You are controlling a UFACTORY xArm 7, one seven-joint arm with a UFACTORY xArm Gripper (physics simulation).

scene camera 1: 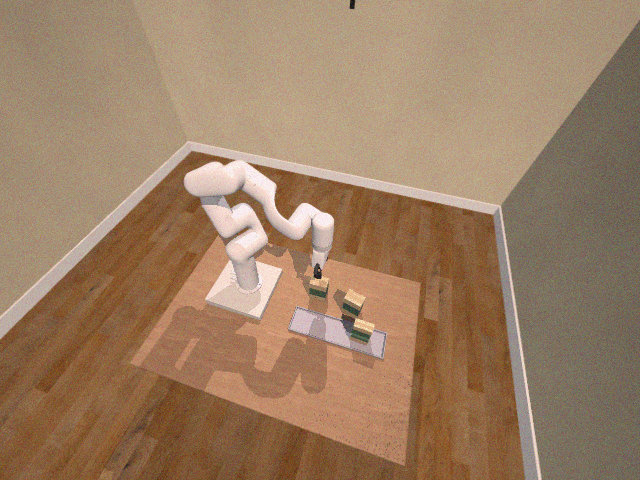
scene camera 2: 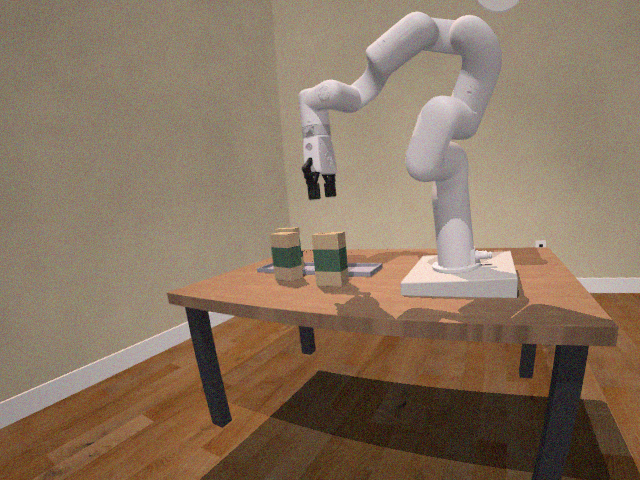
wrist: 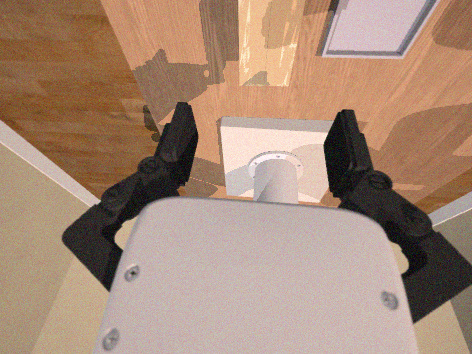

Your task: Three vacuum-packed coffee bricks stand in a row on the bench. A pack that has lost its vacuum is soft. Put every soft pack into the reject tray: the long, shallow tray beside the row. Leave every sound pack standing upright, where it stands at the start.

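Frame: origin at the arm's base, x back, y left, z down, level; centimetres.
Where they show: gripper, fingertip midpoint: (scene camera 1: 320, 268) (scene camera 2: 323, 198) (wrist: 261, 123); arm's base, origin of the base link: (scene camera 1: 249, 282) (scene camera 2: 456, 266) (wrist: 275, 168).
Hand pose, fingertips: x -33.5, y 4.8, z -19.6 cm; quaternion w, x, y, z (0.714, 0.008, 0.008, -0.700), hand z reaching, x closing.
Note:
Each offset is from my fingertips to the top centre of the thing. Level surfaces: height alone.
My gripper (scene camera 1: 317, 273) (scene camera 2: 322, 191) (wrist: 261, 123) is open and empty, pointing down well above the pack nearest the robot base. That tan pack with a green band {dx +0.4, dy -0.4, dz +9.4 cm} (scene camera 1: 318, 289) (scene camera 2: 330, 258) (wrist: 272, 50) stands upright on the bench; its top shows in the wrist view. The middle pack {dx -16.3, dy -4.1, dz +9.5 cm} (scene camera 1: 353, 303) (scene camera 2: 286, 256) stands upright on the bench, turned at an angle to the other two. The third pack {dx -21.9, dy -14.9, dz +9.2 cm} (scene camera 1: 362, 331) (scene camera 2: 287, 229) stands upright in the far end of the long reject tray {dx -12.2, dy -15.0, dz +22.1 cm} (scene camera 1: 305, 321) (scene camera 2: 367, 269) (wrist: 370, 30), mostly hidden behind the middle pack in scene camera 2.
The arm's white base plate (scene camera 1: 222, 294) (scene camera 2: 460, 288) (wrist: 240, 145) is on the wooden bench {dz +23.5 cm} (scene camera 1: 361, 413) (scene camera 2: 232, 289), to one side of the packs and tray. The arm's shadow falls across the bench and part of the tray.

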